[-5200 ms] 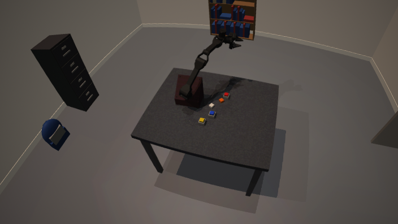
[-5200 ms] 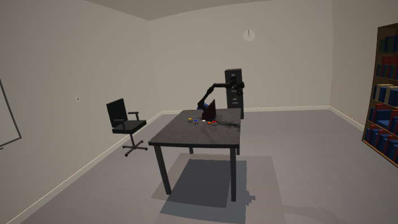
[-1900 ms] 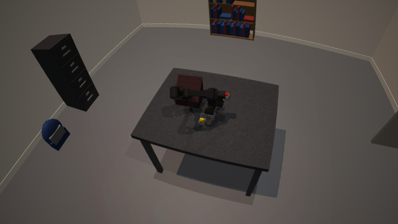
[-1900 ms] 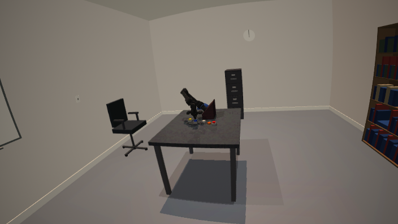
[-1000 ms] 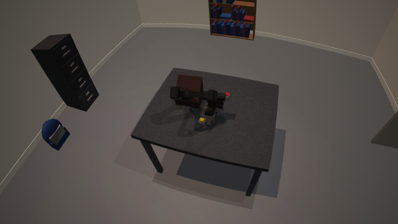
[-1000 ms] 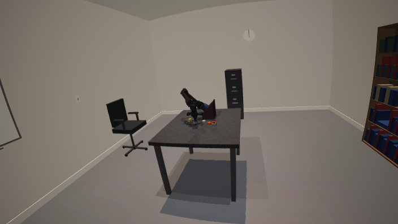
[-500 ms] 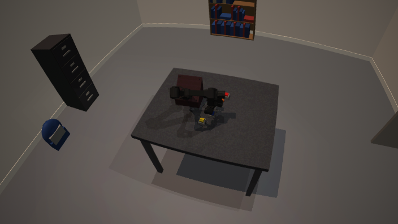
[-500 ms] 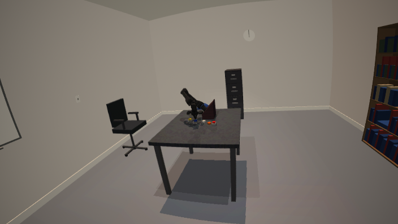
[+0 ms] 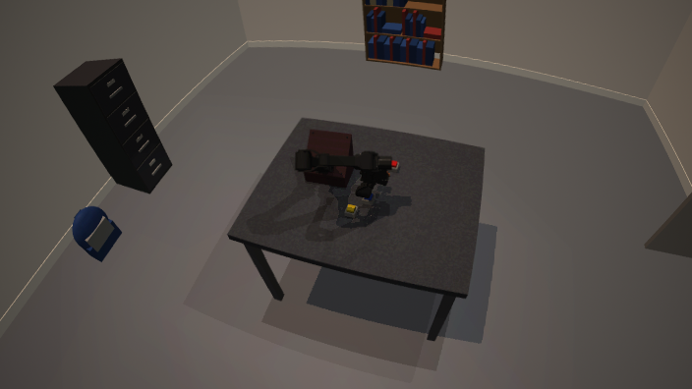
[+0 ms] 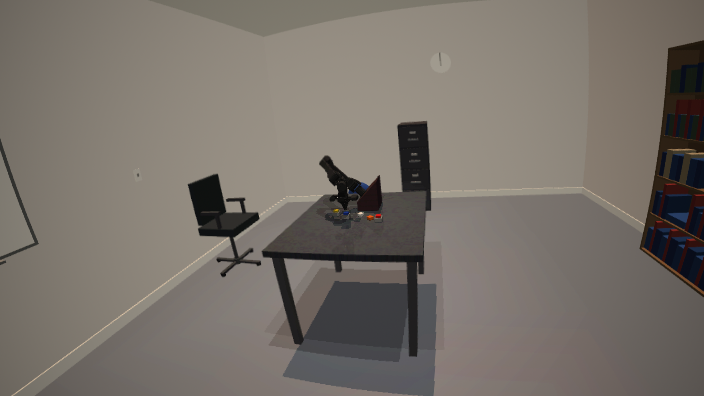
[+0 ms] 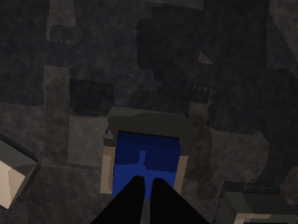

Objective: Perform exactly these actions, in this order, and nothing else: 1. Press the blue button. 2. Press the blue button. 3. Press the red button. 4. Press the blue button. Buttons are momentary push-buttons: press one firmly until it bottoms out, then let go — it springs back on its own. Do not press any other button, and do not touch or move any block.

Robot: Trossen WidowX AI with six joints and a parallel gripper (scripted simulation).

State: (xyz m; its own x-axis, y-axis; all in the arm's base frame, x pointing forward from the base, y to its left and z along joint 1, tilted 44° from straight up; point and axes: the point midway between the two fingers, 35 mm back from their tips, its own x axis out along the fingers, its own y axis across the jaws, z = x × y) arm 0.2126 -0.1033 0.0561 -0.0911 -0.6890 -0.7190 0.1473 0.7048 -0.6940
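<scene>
The blue button lies 20 mm below my gripper tip. From my gripper tip the other things lie so: white block (100 mm to the left, 50 mm below, 20 mm behind); yellow button (80 mm to the right, 70 mm behind, 20 mm below); orange block (170 mm to the left, 50 mm below, 50 mm ahead).
</scene>
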